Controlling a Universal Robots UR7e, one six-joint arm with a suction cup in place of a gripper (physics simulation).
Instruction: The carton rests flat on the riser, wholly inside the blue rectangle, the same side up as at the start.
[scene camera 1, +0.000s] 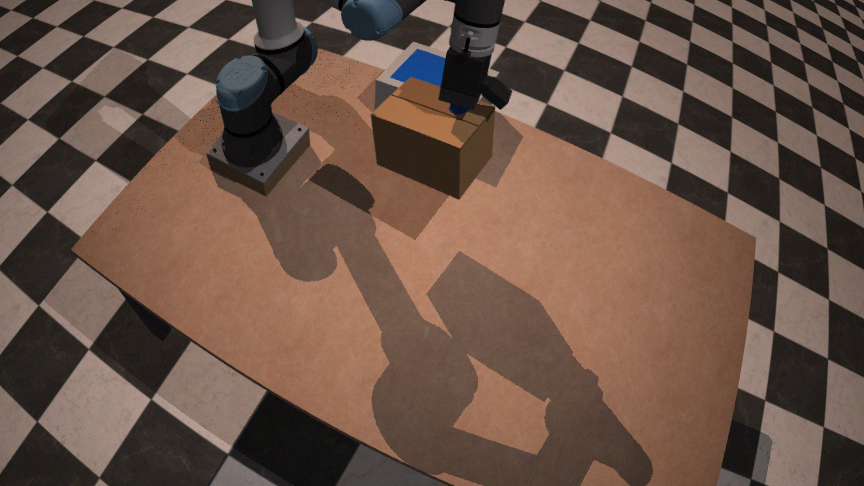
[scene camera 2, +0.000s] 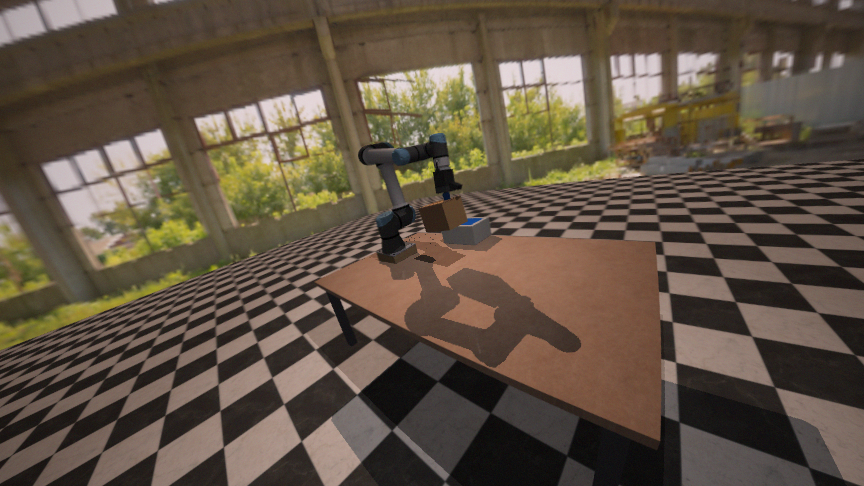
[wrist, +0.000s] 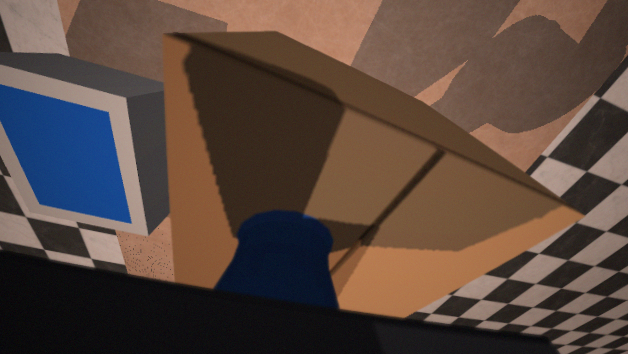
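Seen in the pictures: hand, tool point: (scene camera 1: 458, 113) (wrist: 291, 221); arm's base, link origin: (scene camera 1: 252, 142) (scene camera 2: 393, 248).
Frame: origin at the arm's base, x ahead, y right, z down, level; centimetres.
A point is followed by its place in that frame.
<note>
The brown carton (scene camera 1: 416, 142) @[y 6.6, x 42.9, z -23.5 cm] (scene camera 2: 441, 215) @[y 7.6, x 49.0, z -21.3 cm] (wrist: 400, 190) @[y 1.3, x 50.6, z -27.2 cm] hangs in the air from my suction cup (scene camera 1: 457, 108) (scene camera 2: 446, 195) (wrist: 285, 230), which is pressed on its taped top face, off its middle. The carton looks slightly tilted in the scene camera 2 view. It is in front of the grey riser (scene camera 1: 384, 93) @[y -25.8, x 23.1, z -2.4 cm] (scene camera 2: 477, 232) @[y -28.3, x 45.7, z -0.7 cm] (wrist: 147, 150) @[y -24.6, x 37.0, z -3.4 cm] and hides part of it in scene camera 1. The blue rectangle (scene camera 1: 419, 66) @[y -35.8, x 28.1, z -6.0 cm] (scene camera 2: 472, 221) @[y -34.3, x 40.0, z -6.0 cm] (wrist: 65, 155) @[y -34.8, x 35.3, z -6.0 cm] lies on the riser's top, inside a pale border. In the wrist view the carton is to the right of the rectangle.
The robot's base plate (scene camera 1: 290, 142) @[y -3.7, x 8.8, z 0.2 cm] (scene camera 2: 397, 253) @[y 4.9, x 8.0, z 1.1 cm] stands on the brown table (scene camera 1: 604, 241) @[y -11.9, x 84.9, z 6.1 cm] (scene camera 2: 604, 290) @[y 11.3, x 112.1, z 6.1 cm], left of the carton in scene camera 1. The riser stands near the table's far edge. Shadows of the arm and carton fall across the table. A checkered floor surrounds it.
</note>
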